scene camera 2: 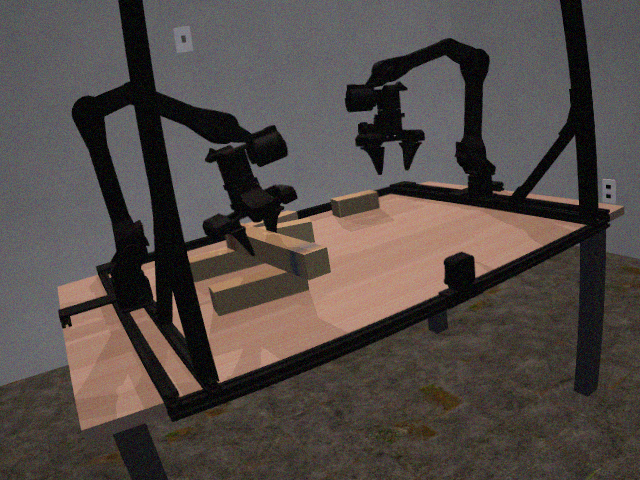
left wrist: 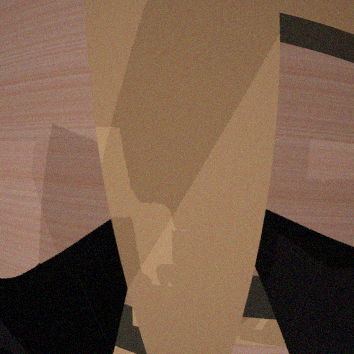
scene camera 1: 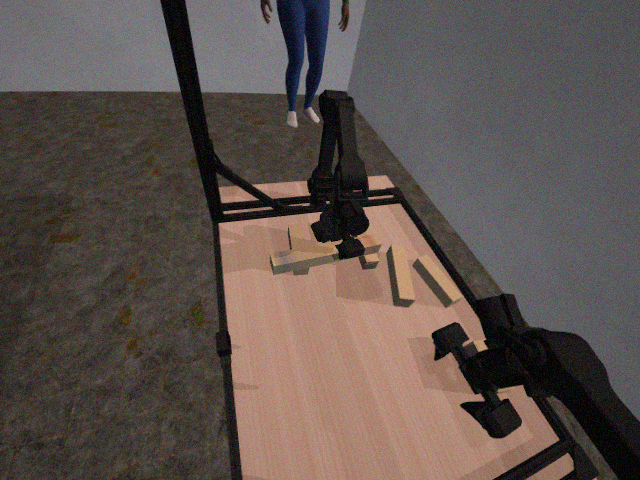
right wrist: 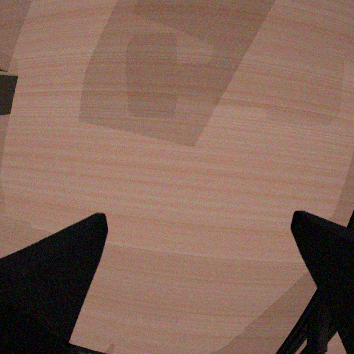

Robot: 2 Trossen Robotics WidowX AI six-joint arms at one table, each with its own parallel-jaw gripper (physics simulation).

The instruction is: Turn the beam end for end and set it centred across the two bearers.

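Pixels of known places: left gripper, between the fingertips: (scene camera 2: 263,249) (left wrist: 188,214) (scene camera 1: 337,253); right gripper, between the fingertips: (scene camera 2: 393,172) (scene camera 1: 448,381) (right wrist: 201,222); left arm's base, origin of its link: (scene camera 2: 135,304) (scene camera 1: 317,201); right arm's base, origin of its link: (scene camera 2: 481,196).
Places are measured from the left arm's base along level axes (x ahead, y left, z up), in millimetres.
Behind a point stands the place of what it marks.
Note:
The long beam (scene camera 1: 305,258) {x 295, y -132, z 69 mm} (scene camera 2: 273,255) {x 254, y -111, z 47 mm} (left wrist: 200,175) {x 269, y -53, z 69 mm} lies across two short bearers, its blue-marked end toward the front in scene camera 2 and its reddish end toward the back. One bearer (scene camera 1: 301,270) {x 293, y -137, z 6 mm} (scene camera 2: 258,294) {x 198, y -148, z 0 mm} is under the blue-marked half. The other bearer (scene camera 1: 369,262) {x 316, y 76, z 20 mm} (scene camera 2: 211,264) {x 189, y 78, z 9 mm} is under the reddish half, partly hidden by the beam and gripper. My left gripper (scene camera 1: 341,246) {x 274, y -21, z 36 mm} (scene camera 2: 262,242) {x 274, y -21, z 36 mm} (left wrist: 188,214) {x 274, y -21, z 36 mm} is shut on the beam, a finger against each side. My right gripper (scene camera 1: 449,381) {x 682, y 72, z 103 mm} (scene camera 2: 393,171) {x 682, y 72, z 103 mm} (right wrist: 201,222) {x 682, y 72, z 103 mm} is open and empty, high above the table.
Two loose wooden blocks (scene camera 1: 400,276) {x 389, y 145, z 31 mm} (scene camera 1: 437,280) {x 426, y 264, z 25 mm} lie to the right of the bearers in scene camera 1. Another block (scene camera 2: 355,203) {x 668, y 244, z 10 mm} lies near the table's back edge. A black frame rail (scene camera 2: 361,333) {x 254, y -380, z -26 mm} runs along the table edge, with a small black box (scene camera 2: 459,271) {x 445, y -383, z 16 mm} on it.

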